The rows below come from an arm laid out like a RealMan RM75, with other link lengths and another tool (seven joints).
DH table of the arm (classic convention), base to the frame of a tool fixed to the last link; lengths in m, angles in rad. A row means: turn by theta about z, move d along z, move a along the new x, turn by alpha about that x. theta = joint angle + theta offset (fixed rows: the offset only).
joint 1: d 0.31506  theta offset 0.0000  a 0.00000  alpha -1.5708
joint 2: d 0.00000  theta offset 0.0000  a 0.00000  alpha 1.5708
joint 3: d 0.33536  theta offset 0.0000  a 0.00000  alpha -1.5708
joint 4: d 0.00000  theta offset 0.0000  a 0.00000  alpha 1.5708
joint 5: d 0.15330  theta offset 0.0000  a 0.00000  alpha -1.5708
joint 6: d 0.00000  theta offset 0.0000  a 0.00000  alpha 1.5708
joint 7: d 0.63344  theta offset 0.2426  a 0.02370  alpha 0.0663
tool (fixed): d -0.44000  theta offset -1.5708  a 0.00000  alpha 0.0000
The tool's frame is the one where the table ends.
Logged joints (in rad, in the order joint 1, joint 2, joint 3, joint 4, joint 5, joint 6, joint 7), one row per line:
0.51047, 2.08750, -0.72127, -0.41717, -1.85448, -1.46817, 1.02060
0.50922, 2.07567, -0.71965, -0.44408, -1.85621, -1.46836, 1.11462
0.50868, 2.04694, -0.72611, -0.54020, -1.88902, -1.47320, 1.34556
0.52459, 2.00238, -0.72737, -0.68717, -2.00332, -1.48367, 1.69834
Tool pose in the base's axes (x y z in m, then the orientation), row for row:
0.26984, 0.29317, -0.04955, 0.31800, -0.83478, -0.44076, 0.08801
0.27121, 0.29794, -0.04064, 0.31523, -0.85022, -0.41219, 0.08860
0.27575, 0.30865, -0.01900, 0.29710, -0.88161, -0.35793, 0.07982
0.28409, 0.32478, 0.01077, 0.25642, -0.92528, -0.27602, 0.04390
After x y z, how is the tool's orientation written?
As a quaternion, w x y z.
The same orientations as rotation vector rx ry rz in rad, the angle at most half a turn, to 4 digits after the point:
-2.1962, -1.1596, 0.2315
-2.2399, -1.0859, 0.2334
-2.3436, -0.9515, 0.2122
-2.5109, -0.7490, 0.1191

